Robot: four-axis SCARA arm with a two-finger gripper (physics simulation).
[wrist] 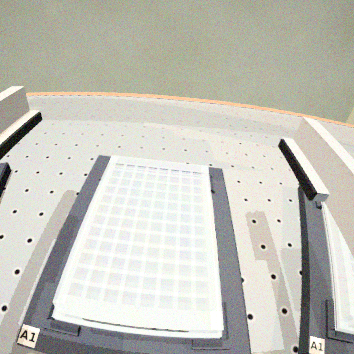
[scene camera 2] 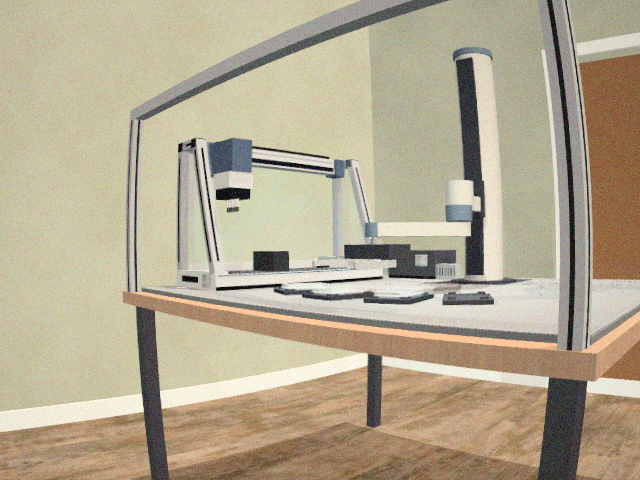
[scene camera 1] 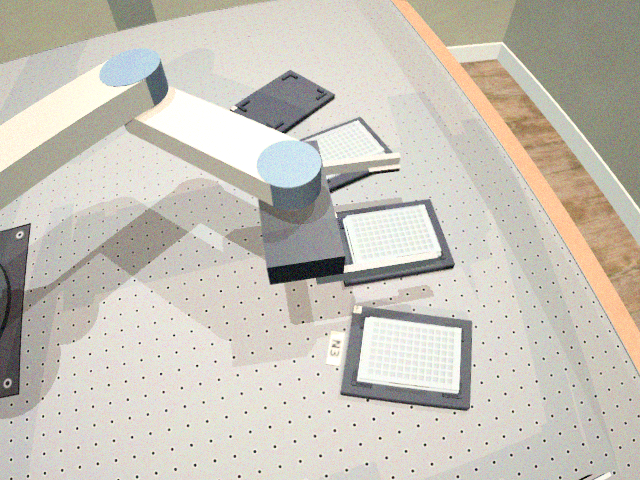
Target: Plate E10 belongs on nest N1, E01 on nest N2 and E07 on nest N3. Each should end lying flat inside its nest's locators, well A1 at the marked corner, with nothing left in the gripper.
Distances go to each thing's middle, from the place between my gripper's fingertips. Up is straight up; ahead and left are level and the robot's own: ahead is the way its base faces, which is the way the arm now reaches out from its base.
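Nest N2 [scene camera 1: 448, 263]: my gripper 2 cm past it, 8 cm above it. From my hand: dark nest labelled out [scene camera 1: 340, 181], 19 cm to the left, 5 cm behind, 8 cm below; nest N3 [scene camera 1: 378, 392], 17 cm to the right, 6 cm behind, 8 cm below; dark nest N1 [scene camera 1: 292, 101], 35 cm to the left, 11 cm behind, 8 cm below.
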